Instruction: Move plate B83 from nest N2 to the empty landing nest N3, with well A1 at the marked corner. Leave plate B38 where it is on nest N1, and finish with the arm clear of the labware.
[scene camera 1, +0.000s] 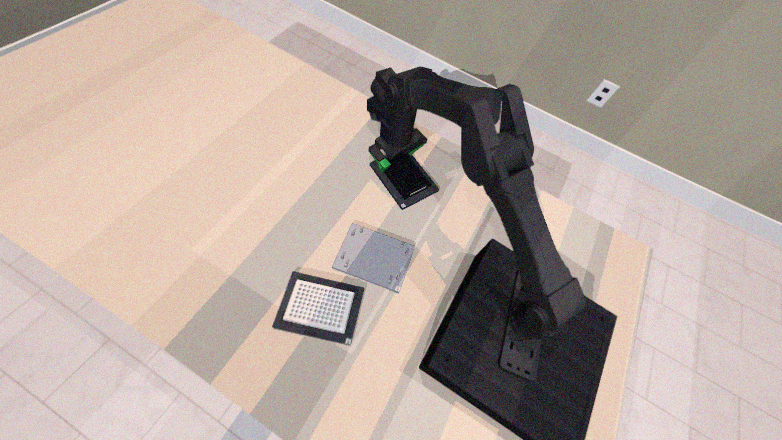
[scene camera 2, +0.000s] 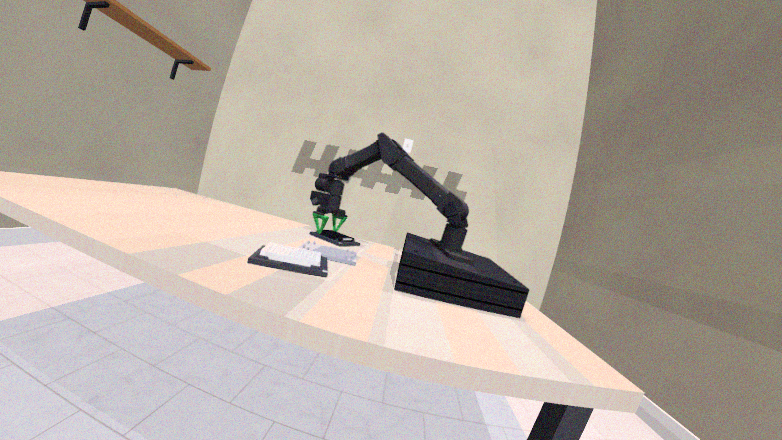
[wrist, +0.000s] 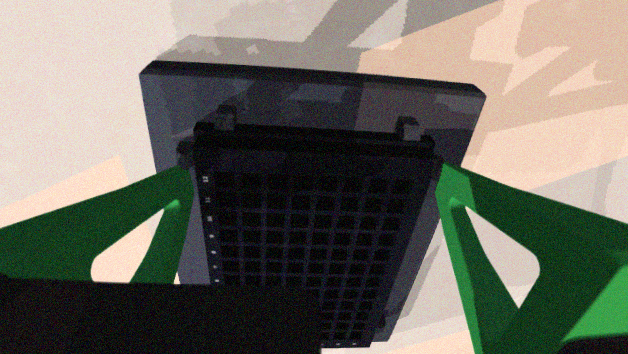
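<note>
A black well plate (scene camera 1: 407, 177) (wrist: 310, 215) sits on a dark nest (scene camera 1: 416, 197) (wrist: 300, 87) at the far end of the row. My gripper (scene camera 1: 401, 157) (scene camera 2: 327, 230) (wrist: 314, 177) is open, pointing down, its green fingers on either side of that plate near its number-12 end. Whether the tips touch it I cannot tell. A white well plate (scene camera 1: 318, 305) (scene camera 2: 289, 255) sits on another dark nest (scene camera 1: 356, 311) (scene camera 2: 284, 267). Between them is the empty grey nest (scene camera 1: 377, 257) (scene camera 2: 339, 254), with small posts and a pale mark at one corner. Plate names are not readable; the black plate's A1 end is not clear.
The black base block (scene camera 1: 459, 339) (scene camera 2: 459, 273) of the arm stands on the table beside the nests. The arm arches over the table from it. A wooden shelf (scene camera 2: 153, 35) is high on the wall, well away from the arm.
</note>
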